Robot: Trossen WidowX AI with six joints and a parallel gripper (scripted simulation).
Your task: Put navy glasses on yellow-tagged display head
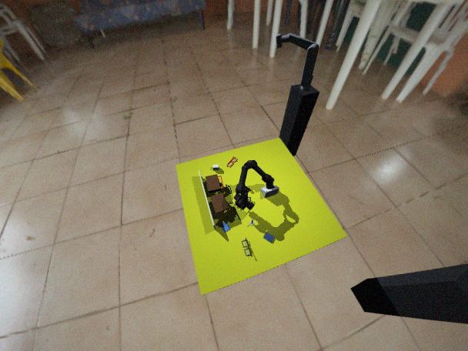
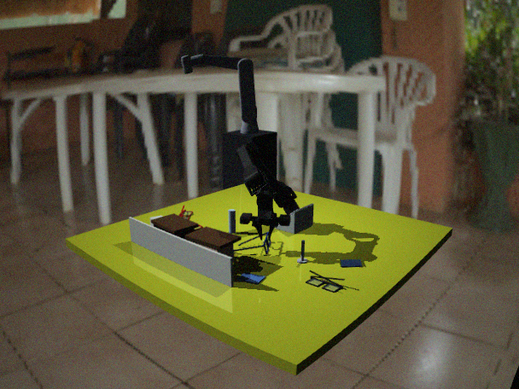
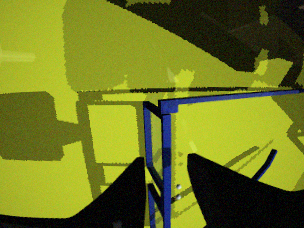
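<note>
My gripper tip is 10 mm past the grey post, 170 mm to the right of it and 30 mm above it. Also, from my gripper tip: white panel 300 mm ahead, 200 mm to the right, 10 mm above.
</note>
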